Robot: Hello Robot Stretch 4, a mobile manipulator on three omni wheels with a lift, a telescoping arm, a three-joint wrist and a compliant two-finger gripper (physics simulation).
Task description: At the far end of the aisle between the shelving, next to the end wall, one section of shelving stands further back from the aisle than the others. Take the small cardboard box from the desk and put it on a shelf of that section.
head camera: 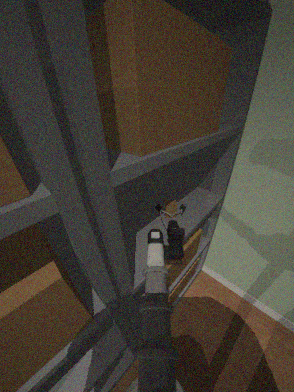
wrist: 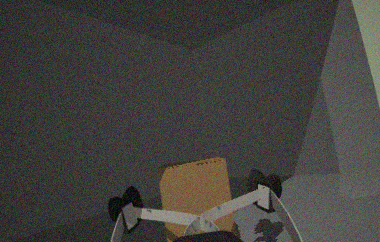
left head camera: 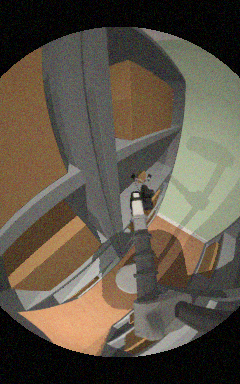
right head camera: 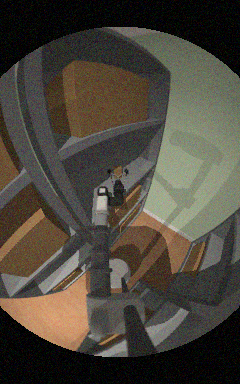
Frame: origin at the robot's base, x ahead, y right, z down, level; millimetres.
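Seen in the pictures: gripper, fingertip midpoint: [head camera: 170, 205] [wrist: 194, 192] [left head camera: 140, 173] [right head camera: 117, 168]; robot's base, link origin: [left head camera: 131, 277] [right head camera: 114, 272].
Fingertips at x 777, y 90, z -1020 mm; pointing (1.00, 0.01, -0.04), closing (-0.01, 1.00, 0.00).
Pixels of each thing's middle, then the offset from my fingertips to it. "spot": a spot on its surface instead. Level surfaces: height alone.
- small cardboard box, body centre: [wrist: 197, 208] [head camera: 170, 209] [right head camera: 117, 171] [left head camera: 140, 176] dz +12, dx -20, dy +0 mm
- shelf board, surface height: dz +57 mm
- large cardboard box, body centre: [head camera: 156, 93] [left head camera: 132, 102] [right head camera: 100, 98] dz -535, dx -94, dy -78 mm
- section's side panel, surface spot: [wrist: 327, 140] spot: dz -18, dx +252, dy +316 mm
The small cardboard box [head camera: 171, 206] [left head camera: 142, 175] [right head camera: 117, 170] [wrist: 196, 182] is upright, slightly turned, at the shelf board [head camera: 201, 196] [left head camera: 161, 171] [wrist: 325, 212] of the section beside the end wall. My gripper [head camera: 171, 208] [left head camera: 141, 177] [right head camera: 117, 172] [wrist: 194, 192] is open around it. In the wrist view dark gaps show between the box and both fingertips. The box's lower end is hidden behind the finger linkage and gripper body, so its contact with the board cannot be seen.
A large cardboard box [head camera: 180, 85] [left head camera: 147, 105] [right head camera: 110, 102] stands on the shelf above. The pale green end wall [head camera: 265, 185] [right head camera: 195, 100] [wrist: 371, 45] is right of the section. A grey upright [head camera: 75, 145] stands left of the arm. The section's side panel [wrist: 327, 140] is right of the gripper.
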